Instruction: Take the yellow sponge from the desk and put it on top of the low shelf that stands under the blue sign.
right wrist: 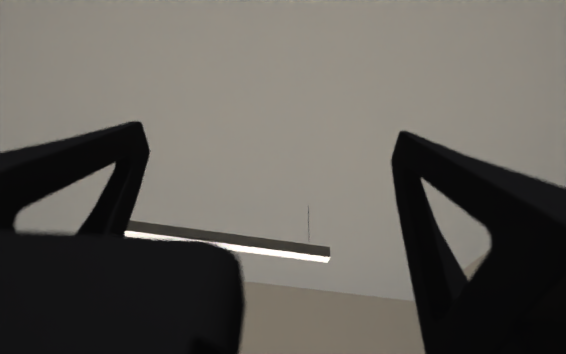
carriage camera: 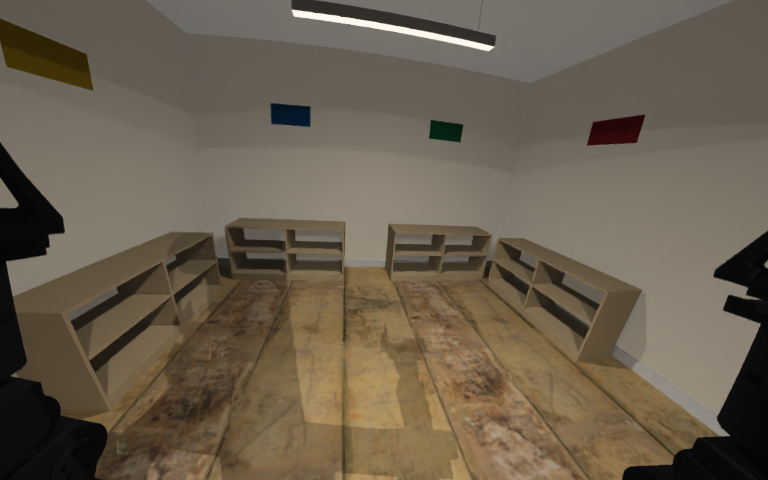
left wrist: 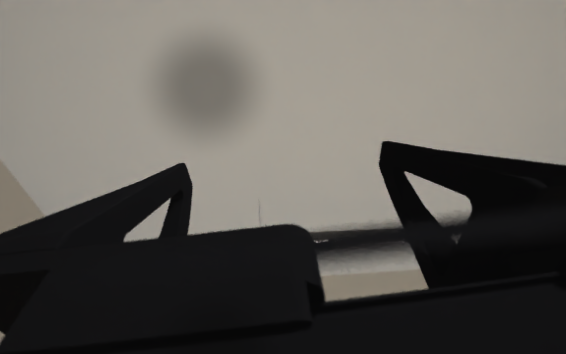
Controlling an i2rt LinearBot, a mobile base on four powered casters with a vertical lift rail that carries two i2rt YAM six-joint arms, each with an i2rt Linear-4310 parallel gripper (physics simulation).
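Frame: origin at the left arm's base, x ahead, y left, z up, level; centimetres.
Seen in the pictures: left gripper, fingertip midpoint: (left wrist: 285,163); right gripper, fingertip midpoint: (right wrist: 269,141).
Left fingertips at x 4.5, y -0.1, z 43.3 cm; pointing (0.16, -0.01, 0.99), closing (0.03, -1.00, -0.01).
A point is followed by its place in that frame.
The blue sign (carriage camera: 290,114) @(x 249.7, y 76.1, z 90.3 cm) hangs on the back wall, left of the middle in the carriage view. A low tan shelf (carriage camera: 287,224) @(x 224.5, y 72.5, z -24.4 cm) stands on the floor below it against the back wall; its top board is bare. The yellow sponge and the desk do not show in these views. My left gripper (left wrist: 285,163) @(x 4.5, y -0.1, z 43.3 cm) is open and empty, its fingers wide apart and tilted up toward the ceiling. My right gripper (right wrist: 269,141) @(x 3.5, y -67.2, z 43.4 cm) is also open and empty, facing the ceiling. Parts of both arms show at the side edges of the carriage view, far in front of the shelf.
A green sign (carriage camera: 445,130) @(x 280.9, y -96.2, z 90.6 cm) is above another low shelf (carriage camera: 438,229) @(x 255.0, y -98.5, z -24.4 cm) at the back right. A long shelf (carriage camera: 124,263) @(x 105.4, y 128.6, z -24.4 cm) is along the left wall near a yellow sign (carriage camera: 48,54) @(x 109.3, y 151.0, z 91.6 cm). Another shelf (carriage camera: 611,325) @(x 123.1, y -208.8, z -53.9 cm) is at the right below a red sign (carriage camera: 615,130) @(x 185.0, y -218.0, z 90.3 cm). Wooden floor lies between them.
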